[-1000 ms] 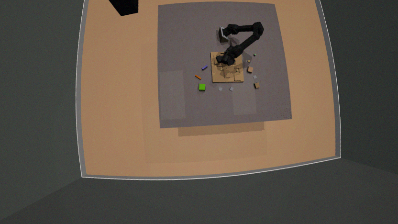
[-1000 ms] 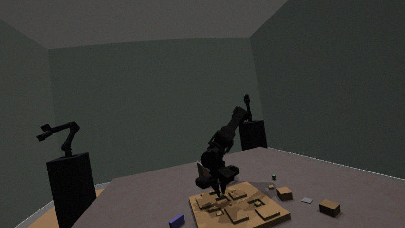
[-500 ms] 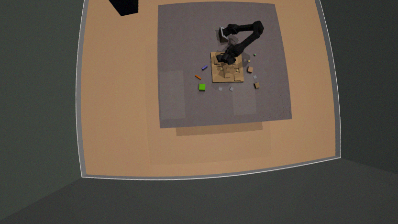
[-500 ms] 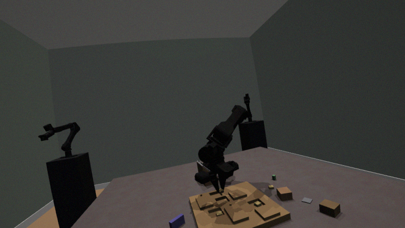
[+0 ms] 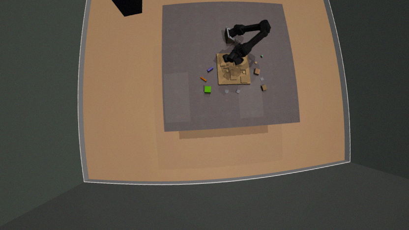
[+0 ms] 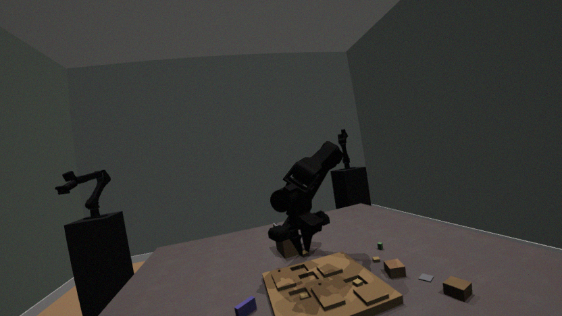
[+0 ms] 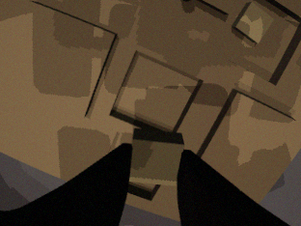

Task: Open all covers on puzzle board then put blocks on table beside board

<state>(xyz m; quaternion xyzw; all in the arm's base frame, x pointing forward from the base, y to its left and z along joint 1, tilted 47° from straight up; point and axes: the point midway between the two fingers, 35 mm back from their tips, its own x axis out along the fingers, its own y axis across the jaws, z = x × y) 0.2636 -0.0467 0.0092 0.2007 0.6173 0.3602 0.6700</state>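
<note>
Now: gripper tip 5 cm past the tiny green piece, 31 cm to the right of it and 8 cm above it. From my gripper tip the other things lie so: orange stick (13 cm ahead, 27 cm to the right, 8 cm below); then green cube (23 cm ahead, 24 cm to the right, 7 cm below); then purple piece (4 cm ahead, 20 cm to the right, 8 cm below).
</note>
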